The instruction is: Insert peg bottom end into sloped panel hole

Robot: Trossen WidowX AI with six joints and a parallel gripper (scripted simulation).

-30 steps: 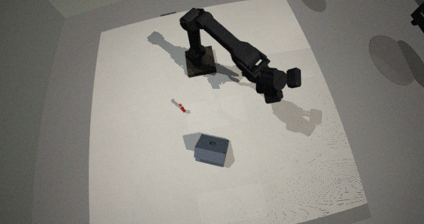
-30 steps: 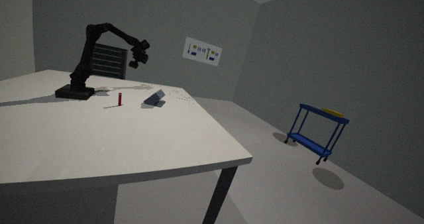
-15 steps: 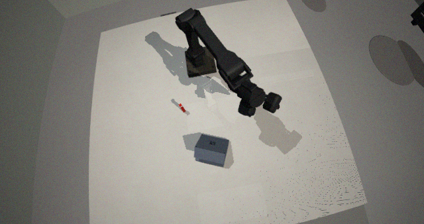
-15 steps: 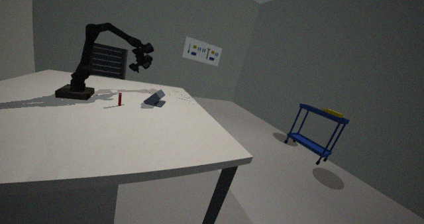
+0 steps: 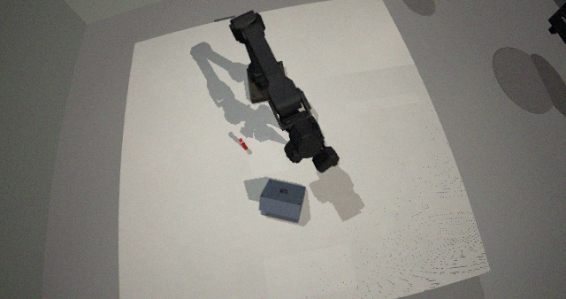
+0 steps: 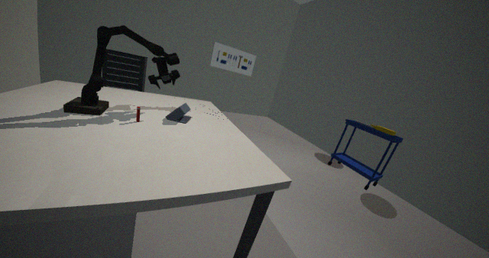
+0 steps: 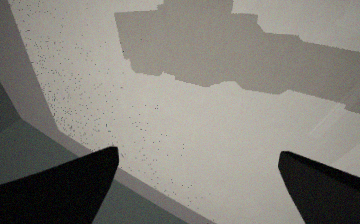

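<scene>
Now: gripper tip 260 mm to the left of the red square peg, 160 mm past it and 100 mm above it. Round my gripper tip: grey sloped panel block: 170 mm to the right, 120 mm below, 60 mm ahead.
</scene>
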